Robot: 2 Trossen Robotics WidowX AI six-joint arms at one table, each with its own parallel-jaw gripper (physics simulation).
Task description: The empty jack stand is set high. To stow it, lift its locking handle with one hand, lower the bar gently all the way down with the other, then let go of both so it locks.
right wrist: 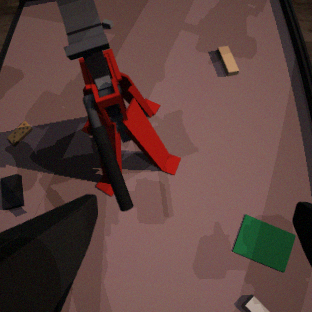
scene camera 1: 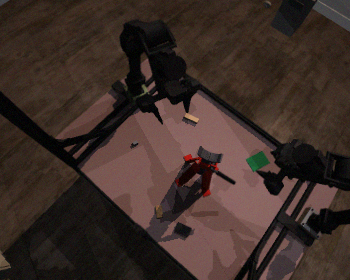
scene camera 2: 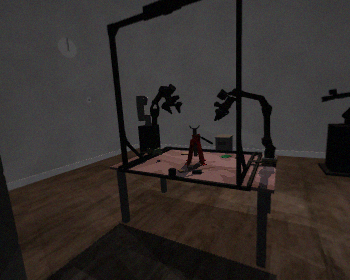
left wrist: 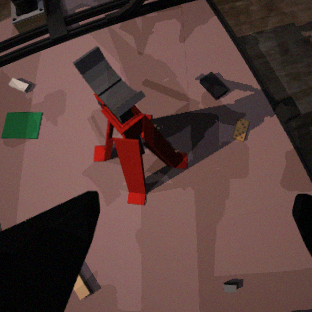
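Observation:
The red jack stand (scene camera 1: 206, 181) (scene camera 2: 192, 156) (left wrist: 131, 162) (right wrist: 145, 135) stands upright on its splayed legs. Its grey curved saddle (scene camera 1: 209, 154) (scene camera 2: 194, 129) (left wrist: 109, 85) (right wrist: 85, 30) is raised above the red top. The black locking handle (scene camera 1: 225, 177) (scene camera 2: 206, 140) (right wrist: 112, 165) sticks out from the side toward the right arm; it is hidden in the left wrist view. My left gripper (scene camera 1: 174, 116) (scene camera 2: 176, 106) (left wrist: 197, 202) is open and empty, high and apart from the stand. My right gripper (scene camera 1: 266, 162) (scene camera 2: 216, 112) (right wrist: 196, 208) is open and empty, above and beside the handle, not touching it.
A green square (scene camera 1: 258, 161) (left wrist: 22, 125) (right wrist: 265, 243) lies on the handle's side. A tan block (scene camera 1: 191, 118) (right wrist: 228, 60), a black block (scene camera 1: 183, 229) (left wrist: 214, 85), a dotted piece (scene camera 1: 159, 212) (left wrist: 241, 129) and a white block (left wrist: 19, 84) lie around the stand. A black frame surrounds the table.

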